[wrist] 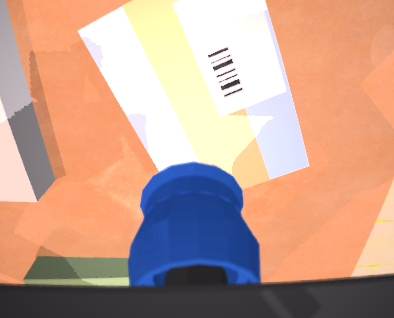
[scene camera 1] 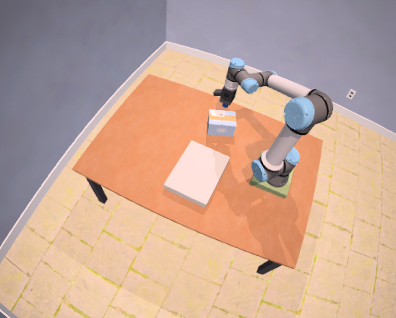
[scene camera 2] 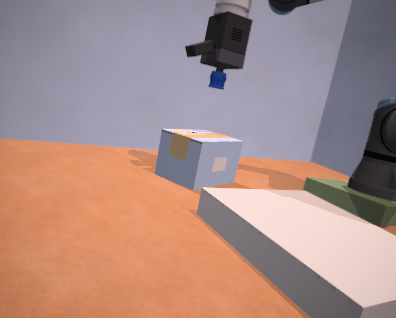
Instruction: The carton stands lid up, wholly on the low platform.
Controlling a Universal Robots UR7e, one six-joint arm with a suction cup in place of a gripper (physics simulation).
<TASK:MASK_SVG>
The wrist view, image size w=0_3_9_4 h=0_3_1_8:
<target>my suction cup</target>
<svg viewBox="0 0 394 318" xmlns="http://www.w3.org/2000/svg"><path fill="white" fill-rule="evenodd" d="M233 175L216 165L193 161L170 165L150 178L141 191L139 207L143 215L143 221L129 250L129 286L144 286L144 283L155 274L164 280L165 274L170 268L193 264L221 266L226 271L227 277L232 274L233 270L236 270L248 277L246 283L261 282L260 243L243 218L243 189Z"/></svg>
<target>carton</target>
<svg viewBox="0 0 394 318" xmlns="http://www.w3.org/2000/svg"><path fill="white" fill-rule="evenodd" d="M78 30L79 35L159 172L170 165L193 161L212 164L233 175L241 188L245 189L309 166L289 83L265 0L131 0Z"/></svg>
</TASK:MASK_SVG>
